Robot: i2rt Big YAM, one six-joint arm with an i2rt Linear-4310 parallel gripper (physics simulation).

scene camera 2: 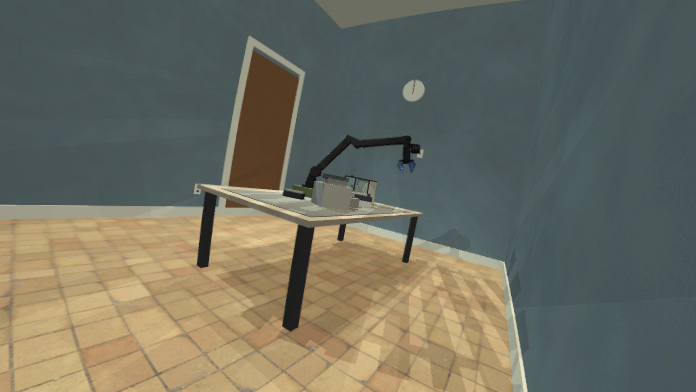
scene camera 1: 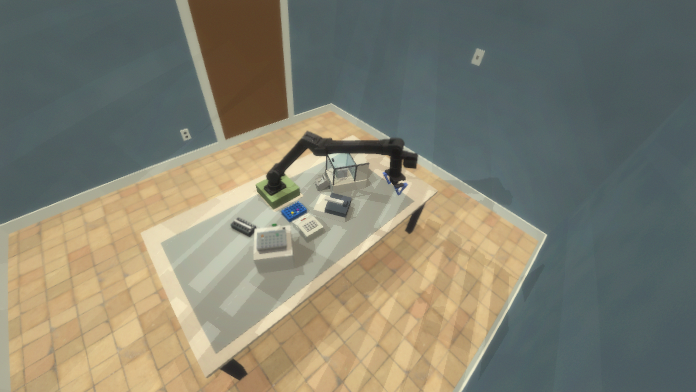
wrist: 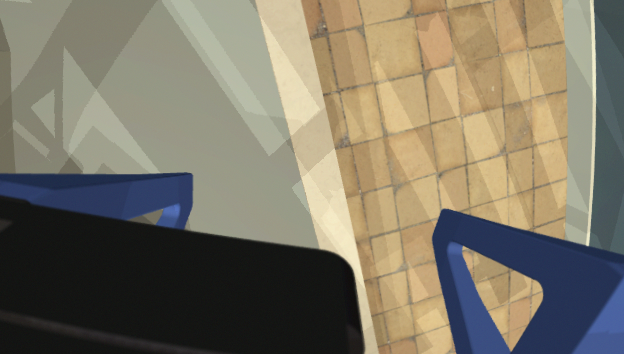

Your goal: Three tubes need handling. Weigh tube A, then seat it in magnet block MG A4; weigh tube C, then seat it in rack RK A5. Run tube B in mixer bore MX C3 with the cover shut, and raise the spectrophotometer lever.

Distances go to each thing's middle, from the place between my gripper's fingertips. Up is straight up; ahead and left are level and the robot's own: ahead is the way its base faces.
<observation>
Right now the glass-box balance [scene camera 1: 345,172] is 430 mm behind my hand, 100 mm to the left of it and 200 mm below it.
</observation>
